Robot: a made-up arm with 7 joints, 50 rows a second.
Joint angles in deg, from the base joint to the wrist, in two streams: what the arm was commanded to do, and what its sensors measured. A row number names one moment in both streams.
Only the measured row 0 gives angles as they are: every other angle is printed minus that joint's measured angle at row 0.
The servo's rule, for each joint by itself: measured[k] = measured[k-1] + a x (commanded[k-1-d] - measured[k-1]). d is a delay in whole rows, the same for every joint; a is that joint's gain. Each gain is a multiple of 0.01, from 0.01 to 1. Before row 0 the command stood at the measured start. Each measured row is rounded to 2 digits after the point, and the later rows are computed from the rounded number. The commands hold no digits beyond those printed.
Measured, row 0:
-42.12, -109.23, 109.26, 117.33, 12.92, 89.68, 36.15
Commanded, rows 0 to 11:
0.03, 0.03, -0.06, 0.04, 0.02, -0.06, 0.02
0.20, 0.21, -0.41, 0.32, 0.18, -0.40, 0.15
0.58, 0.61, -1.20, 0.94, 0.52, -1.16, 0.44
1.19, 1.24, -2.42, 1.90, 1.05, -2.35, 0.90
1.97, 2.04, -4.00, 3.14, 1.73, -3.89, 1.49
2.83, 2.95, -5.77, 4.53, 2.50, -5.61, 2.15
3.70, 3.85, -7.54, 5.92, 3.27, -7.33, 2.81
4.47, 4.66, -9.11, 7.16, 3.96, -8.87, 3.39
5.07, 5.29, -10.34, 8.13, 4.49, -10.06, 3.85
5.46, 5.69, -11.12, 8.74, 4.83, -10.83, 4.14
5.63, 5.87, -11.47, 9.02, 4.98, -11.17, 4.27
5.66, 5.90, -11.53, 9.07, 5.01, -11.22, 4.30
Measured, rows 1 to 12:
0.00, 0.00, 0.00, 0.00, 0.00, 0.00, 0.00
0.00, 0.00, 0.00, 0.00, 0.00, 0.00, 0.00
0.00, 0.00, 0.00, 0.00, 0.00, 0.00, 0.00
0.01, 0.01, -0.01, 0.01, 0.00, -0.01, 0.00
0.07, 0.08, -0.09, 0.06, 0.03, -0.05, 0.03
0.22, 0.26, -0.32, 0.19, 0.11, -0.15, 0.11
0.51, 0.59, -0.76, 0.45, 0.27, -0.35, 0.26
0.95, 1.08, -1.44, 0.85, 0.52, -0.67, 0.49
1.51, 1.72, -2.35, 1.40, 0.86, -1.11, 0.81
2.17, 2.44, -3.44, 2.08, 1.27, -1.67, 1.19
2.86, 3.19, -4.63, 2.84, 1.73, -2.32, 1.61
3.52, 3.90, -5.83, 3.63, 2.20, -3.02, 2.04
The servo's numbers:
d 3
a 0.30 0.34 0.21 0.15 0.17 0.09 0.19

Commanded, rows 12 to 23:
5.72, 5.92, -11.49, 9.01, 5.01, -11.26, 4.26
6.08, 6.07, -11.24, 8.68, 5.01, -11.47, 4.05
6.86, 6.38, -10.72, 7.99, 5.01, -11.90, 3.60
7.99, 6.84, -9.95, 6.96, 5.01, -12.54, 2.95
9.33, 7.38, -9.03, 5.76, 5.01, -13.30, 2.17
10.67, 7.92, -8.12, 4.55, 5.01, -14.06, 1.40
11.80, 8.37, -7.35, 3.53, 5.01, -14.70, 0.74
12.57, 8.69, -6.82, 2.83, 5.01, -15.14, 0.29
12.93, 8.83, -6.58, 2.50, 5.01, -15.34, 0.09
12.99, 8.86, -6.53, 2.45, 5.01, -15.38, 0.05
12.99, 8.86, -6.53, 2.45, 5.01, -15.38, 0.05
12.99, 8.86, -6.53, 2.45, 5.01, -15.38, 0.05
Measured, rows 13 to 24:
4.10, 4.51, -6.94, 4.40, 2.65, -3.72, 2.44
4.56, 4.97, -7.89, 5.09, 3.05, -4.39, 2.79
4.89, 5.29, -8.65, 5.69, 3.38, -5.00, 3.08
5.14, 5.50, -9.25, 6.19, 3.66, -5.56, 3.30
5.42, 5.69, -9.67, 6.56, 3.89, -6.09, 3.44
5.85, 5.92, -9.89, 6.77, 4.08, -6.61, 3.47
6.49, 6.23, -9.90, 6.80, 4.24, -7.14, 3.37
7.34, 6.62, -9.72, 6.64, 4.37, -7.69, 3.14
8.34, 7.06, -9.38, 6.33, 4.48, -8.26, 2.81
9.38, 7.51, -8.95, 5.91, 4.57, -8.84, 2.42
10.34, 7.91, -8.50, 5.45, 4.64, -9.41, 2.02
11.12, 8.22, -8.10, 5.01, 4.70, -9.94, 1.65

